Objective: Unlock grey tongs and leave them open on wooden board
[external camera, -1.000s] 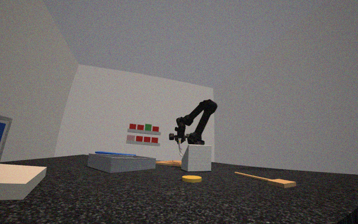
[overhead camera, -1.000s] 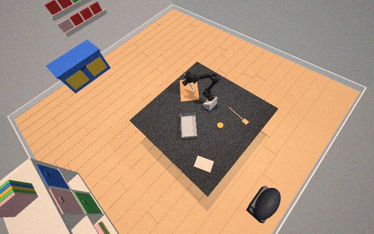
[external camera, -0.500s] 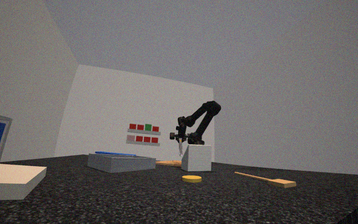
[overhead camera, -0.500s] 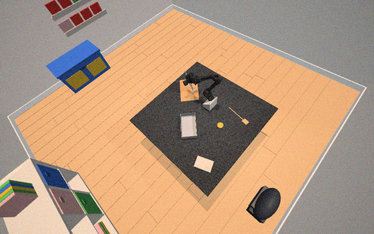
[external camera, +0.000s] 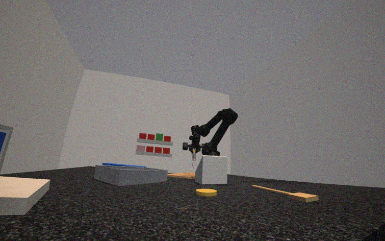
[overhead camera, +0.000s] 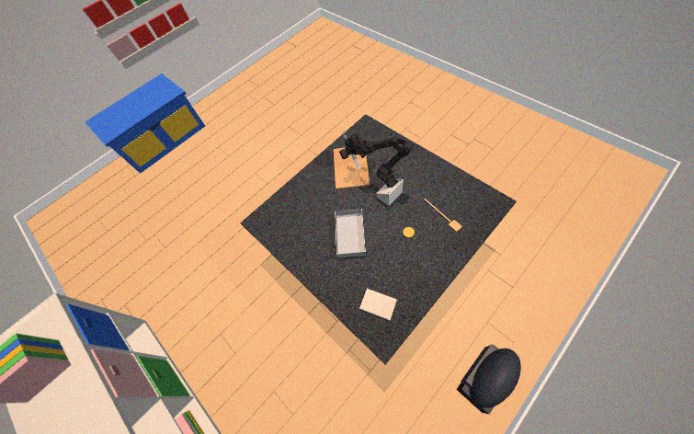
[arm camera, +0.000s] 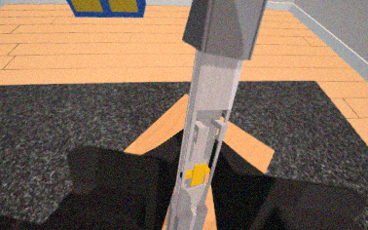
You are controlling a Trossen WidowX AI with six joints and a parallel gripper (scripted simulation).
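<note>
My gripper tip is now 1 cm short of the yellow lock piece, 3 cm to the right of it and 2 cm below it. Also, from my gripper tip: wooden board: 2 cm ahead, 2 cm to the left, 17 cm below; then grey roasting tin: 43 cm ahead, 38 cm to the left, 15 cm below; then cream slab: 66 cm ahead, 80 cm to the left, 17 cm below.
</note>
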